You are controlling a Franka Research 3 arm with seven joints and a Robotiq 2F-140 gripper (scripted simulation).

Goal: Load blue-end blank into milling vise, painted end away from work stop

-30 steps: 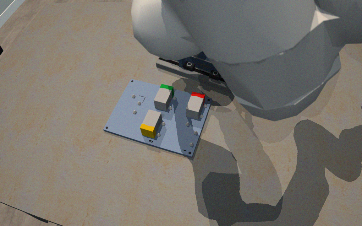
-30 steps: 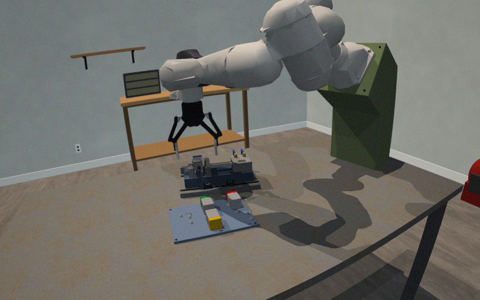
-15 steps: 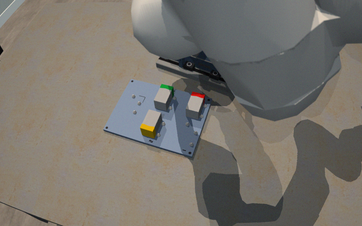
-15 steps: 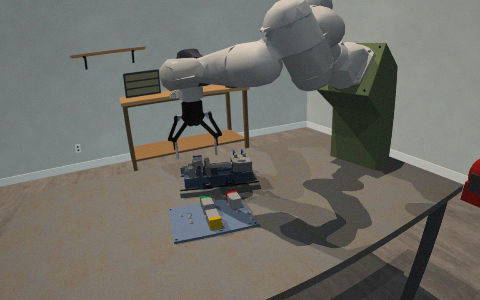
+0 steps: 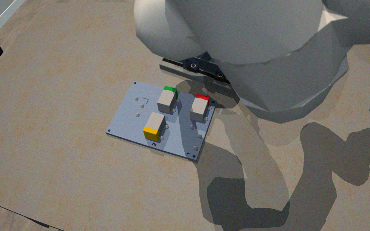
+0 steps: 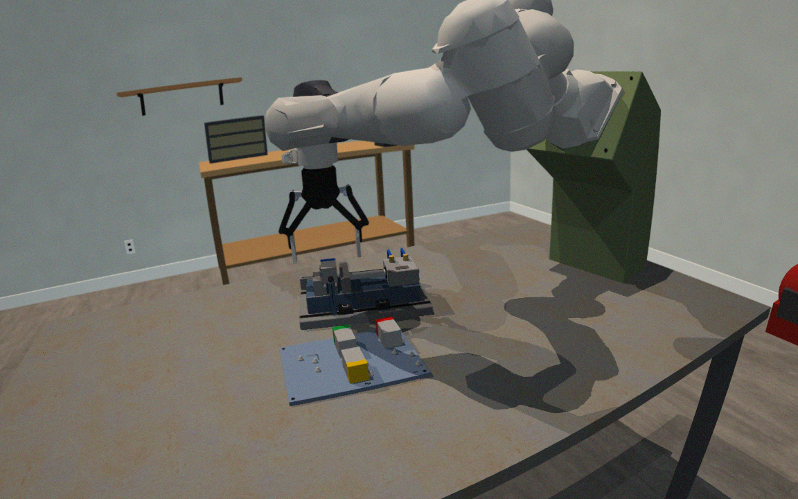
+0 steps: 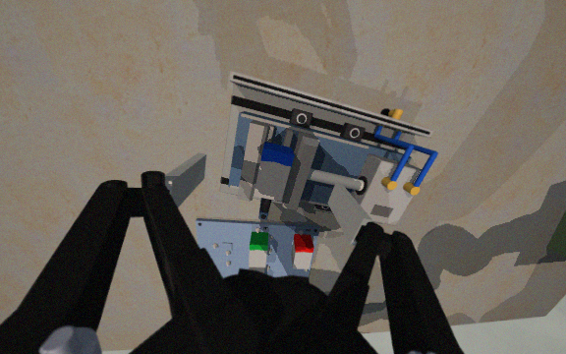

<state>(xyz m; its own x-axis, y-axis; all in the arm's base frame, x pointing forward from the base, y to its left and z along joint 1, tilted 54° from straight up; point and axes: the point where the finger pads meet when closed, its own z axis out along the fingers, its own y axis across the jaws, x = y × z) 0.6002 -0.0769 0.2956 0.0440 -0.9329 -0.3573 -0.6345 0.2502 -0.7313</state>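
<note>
Now: hand 40 mm above the blue-ended blank. Also, from my hand: fixed jaw (30 mm ahead, 60 mm below); then grey rod (90 mm behind, 10 mm to the right, 60 mm below); then work stop (10 mm behind, 50 mm to the left, 50 mm below).
</note>
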